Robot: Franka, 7 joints.
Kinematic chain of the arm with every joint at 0, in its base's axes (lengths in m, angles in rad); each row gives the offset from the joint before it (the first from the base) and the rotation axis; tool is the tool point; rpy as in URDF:
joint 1: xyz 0 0 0.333 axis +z
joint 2: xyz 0 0 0 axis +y
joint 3: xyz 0 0 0.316 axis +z
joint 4: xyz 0.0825 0 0 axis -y
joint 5: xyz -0.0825 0 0.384 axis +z
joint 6: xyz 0 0 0 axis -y
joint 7: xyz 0.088 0 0 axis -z
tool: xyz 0 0 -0.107 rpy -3.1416 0 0
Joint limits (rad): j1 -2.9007..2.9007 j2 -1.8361..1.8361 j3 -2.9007..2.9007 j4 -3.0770..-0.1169 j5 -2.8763..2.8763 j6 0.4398..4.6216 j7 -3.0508..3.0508
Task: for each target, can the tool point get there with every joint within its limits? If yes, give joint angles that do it. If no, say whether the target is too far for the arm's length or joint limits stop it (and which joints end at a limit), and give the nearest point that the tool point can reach.
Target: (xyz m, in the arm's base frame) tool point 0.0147 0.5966 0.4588
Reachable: yes | joints 0.5963 0.7301 0.9580 -1.7317 -1.6208 3.8478 1.9039
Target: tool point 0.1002 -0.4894 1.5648
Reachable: no: too far | nearest point 0.0647 -0.3159 1.1280 | short by 0.471 m
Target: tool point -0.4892 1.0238 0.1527
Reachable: no: too far | nearest point -0.3653 0.7645 0.1984 | short by 0.291 m
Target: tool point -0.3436 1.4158 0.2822
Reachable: no: too far | nearest point -0.2022 0.8332 0.3031 | short by 0.600 m
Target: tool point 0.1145 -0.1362 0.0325
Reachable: yes | joints 0.5490 -1.3890 -2.2357 -2.8367 -1.7592 1.3696 -1.2315
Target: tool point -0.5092 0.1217 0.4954
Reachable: yes | joints 1.1973 0.6968 1.7704 -2.3394 -0.6963 3.1041 1.0745
